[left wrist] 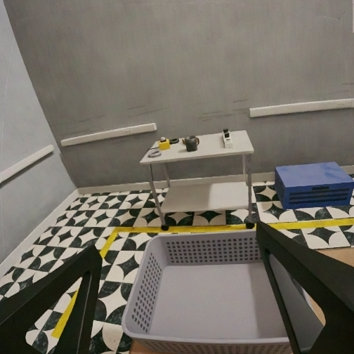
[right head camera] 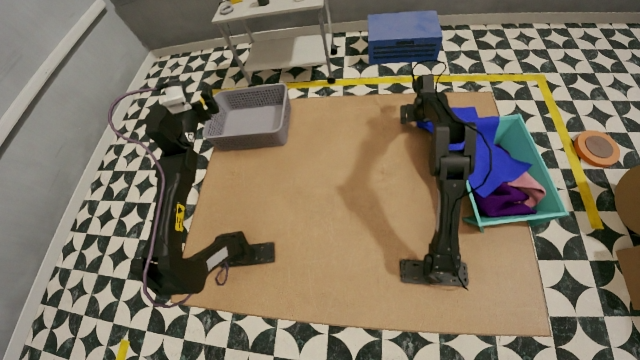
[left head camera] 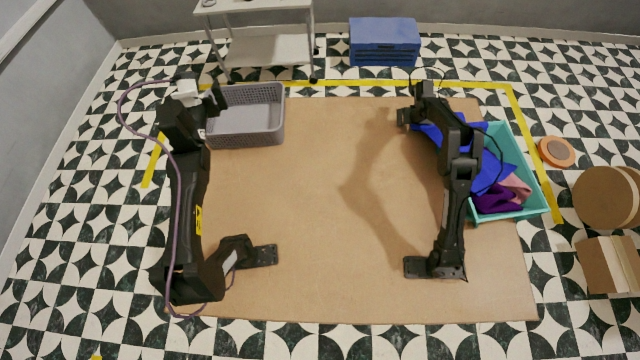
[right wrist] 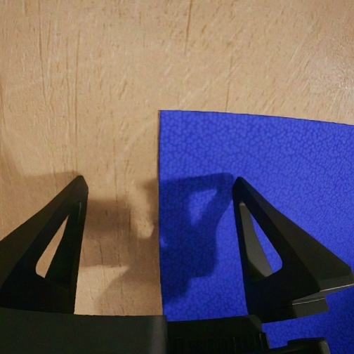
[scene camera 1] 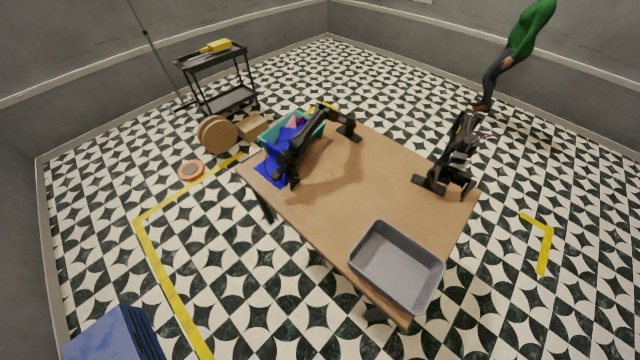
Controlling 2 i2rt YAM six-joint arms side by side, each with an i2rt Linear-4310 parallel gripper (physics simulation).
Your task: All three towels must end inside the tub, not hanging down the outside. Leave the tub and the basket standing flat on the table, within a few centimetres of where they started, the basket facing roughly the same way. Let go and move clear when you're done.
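The teal tub (left head camera: pixel 507 137) (right head camera: pixel 520 131) (scene camera 1: pixel 270 134) stands at the right in the head views. A purple towel (left head camera: pixel 495 201) (right head camera: pixel 505 202) and a pink towel (left head camera: pixel 519 188) (right head camera: pixel 531 189) lie inside. A blue towel (left head camera: pixel 492 172) (right head camera: pixel 500 165) (scene camera 1: pixel 267 167) (right wrist: pixel 295 145) lies partly in the tub and drapes over its rim onto the table. My right gripper (left head camera: pixel 403 117) (right head camera: pixel 407 114) (right wrist: pixel 161 181) is open, above the blue towel's flat end, one finger on each side of its edge. The grey basket (left head camera: pixel 245 140) (right head camera: pixel 250 141) (scene camera 1: pixel 400 260) (left wrist: pixel 215 300) stands upright and empty. My left gripper (left wrist: pixel 173 242) is open beside it.
A white trolley (left head camera: pixel 252 6) (left wrist: pixel 200 156) and a blue chest (left head camera: pixel 384 32) (right head camera: pixel 404 27) stand on the floor beyond the table. An orange disc (left head camera: pixel 545 159) and cardboard items lie on the floor right of the tub. The right arm passes over the tub's left side.
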